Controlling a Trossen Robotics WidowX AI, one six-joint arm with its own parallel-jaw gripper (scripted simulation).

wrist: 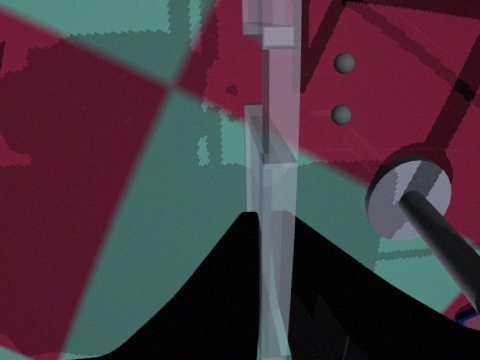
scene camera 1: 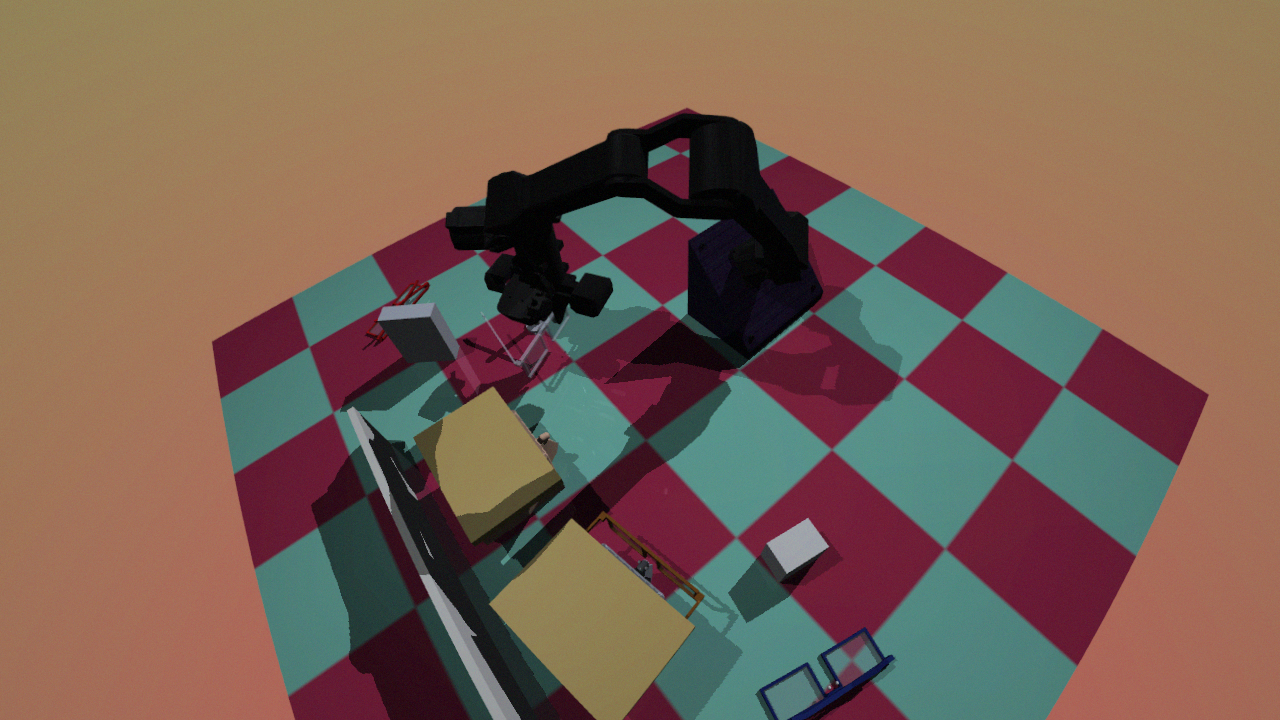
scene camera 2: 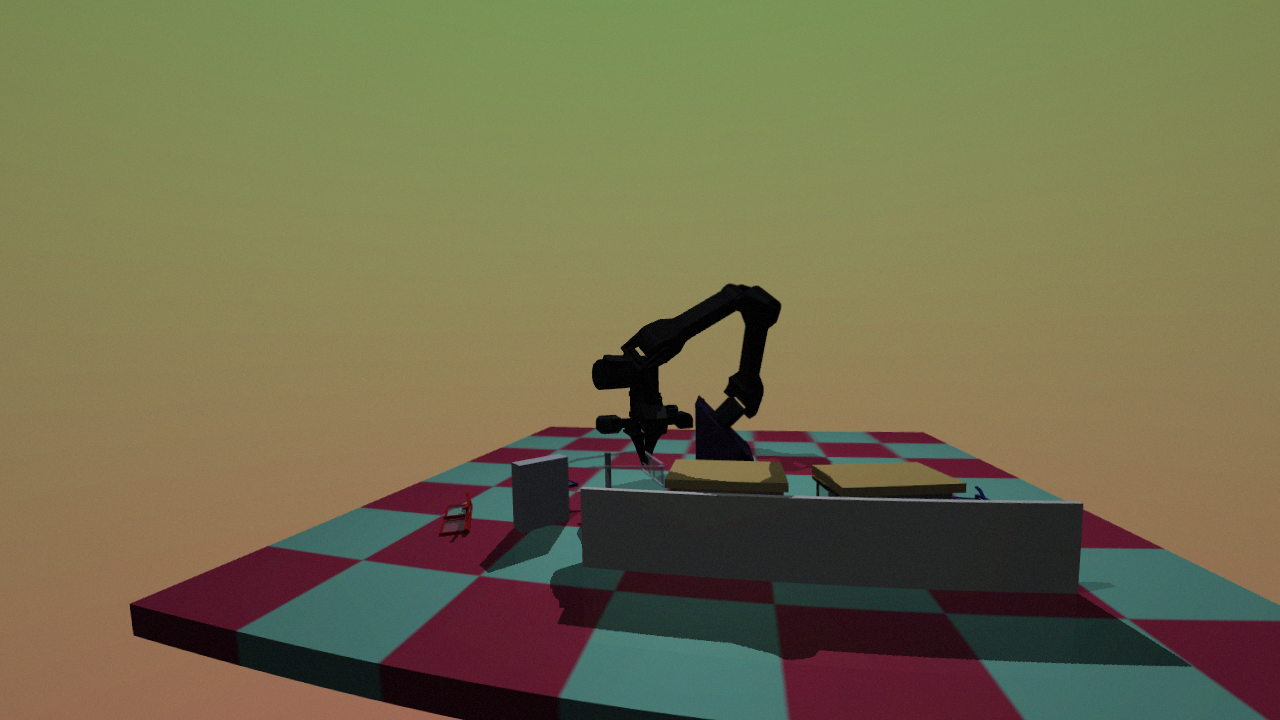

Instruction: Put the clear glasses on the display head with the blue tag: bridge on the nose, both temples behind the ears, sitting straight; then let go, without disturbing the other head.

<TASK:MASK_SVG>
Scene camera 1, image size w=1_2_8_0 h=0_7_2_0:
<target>my gripper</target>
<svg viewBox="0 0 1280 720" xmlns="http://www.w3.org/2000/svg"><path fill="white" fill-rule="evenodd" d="M612 281L609 277L585 273L579 282L575 282L576 275L567 274L567 271L570 269L569 264L562 262L560 250L564 246L563 241L557 239L555 247L550 252L537 258L524 258L516 252L515 256L502 253L484 275L484 282L488 289L502 293L497 304L497 311L510 320L515 320L529 326L537 324L539 320L546 321L552 311L557 324L560 324L568 303L570 308L578 314L589 317L598 316L613 292Z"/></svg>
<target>grey block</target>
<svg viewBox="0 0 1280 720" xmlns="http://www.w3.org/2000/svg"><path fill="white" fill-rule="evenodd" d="M381 309L378 323L385 330L394 346L401 352L407 363L456 360L460 346L435 303L386 306Z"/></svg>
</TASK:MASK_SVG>
